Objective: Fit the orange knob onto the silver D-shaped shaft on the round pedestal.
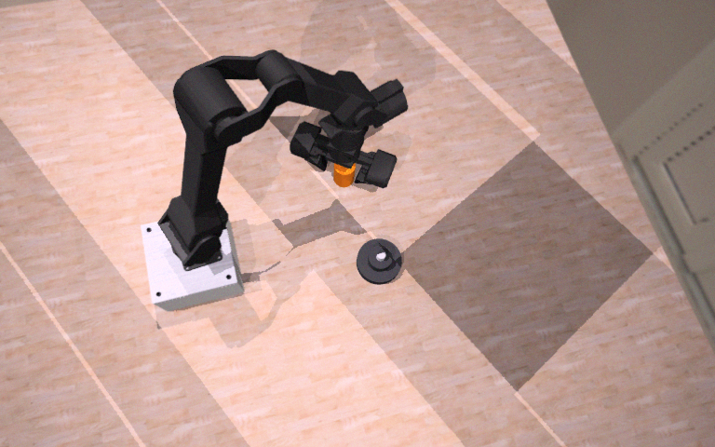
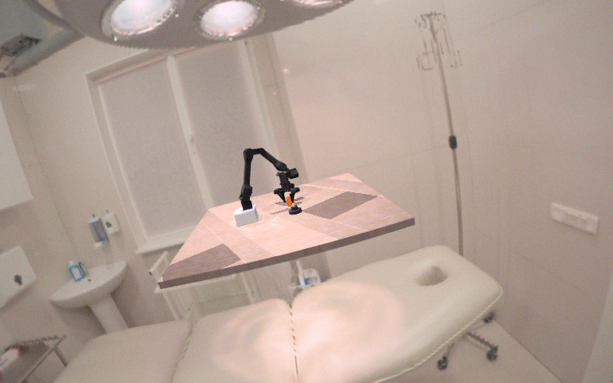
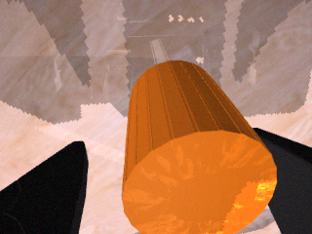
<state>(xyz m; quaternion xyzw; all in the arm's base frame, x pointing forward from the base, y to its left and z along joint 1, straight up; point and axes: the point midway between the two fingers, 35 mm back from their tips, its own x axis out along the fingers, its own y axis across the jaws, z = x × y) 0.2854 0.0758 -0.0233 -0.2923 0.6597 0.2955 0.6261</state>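
Now: the orange knob 10 mm ahead of my gripper tip and 20 mm above it. From my gripper tip the other things lie so: round pedestal 10 mm ahead, 190 mm to the right, 10 mm above.
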